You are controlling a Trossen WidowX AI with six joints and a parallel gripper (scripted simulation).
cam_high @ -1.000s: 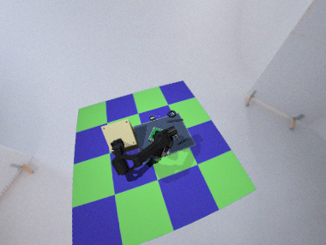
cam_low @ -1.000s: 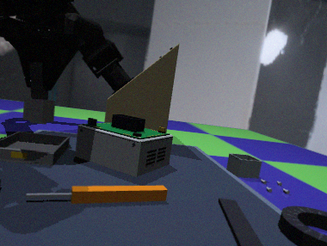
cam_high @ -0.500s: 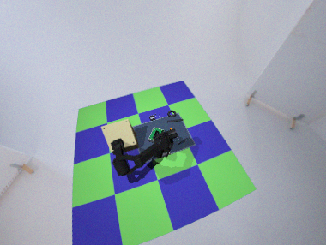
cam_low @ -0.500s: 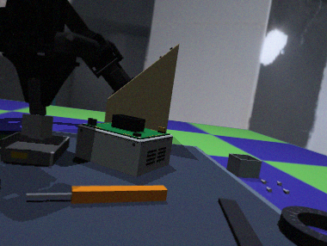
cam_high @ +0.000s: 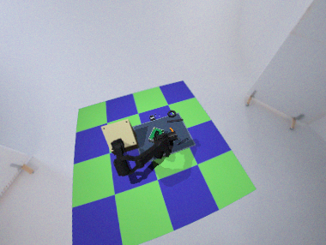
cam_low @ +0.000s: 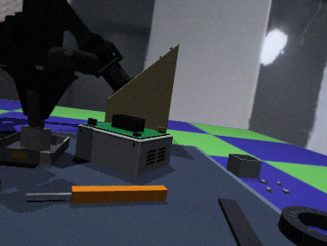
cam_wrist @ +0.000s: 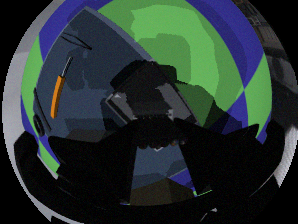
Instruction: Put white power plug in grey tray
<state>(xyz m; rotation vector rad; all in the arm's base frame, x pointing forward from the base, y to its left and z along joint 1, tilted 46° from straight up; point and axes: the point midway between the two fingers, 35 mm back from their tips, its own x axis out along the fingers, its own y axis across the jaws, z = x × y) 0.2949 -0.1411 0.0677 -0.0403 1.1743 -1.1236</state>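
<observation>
Right now the white power plug is 20 mm below my gripper tip. Round my gripper tip: black bar: 220 mm ahead, 230 mm to the left, 50 mm below; dark mat: 50 mm ahead, 140 mm to the left, 50 mm below.
</observation>
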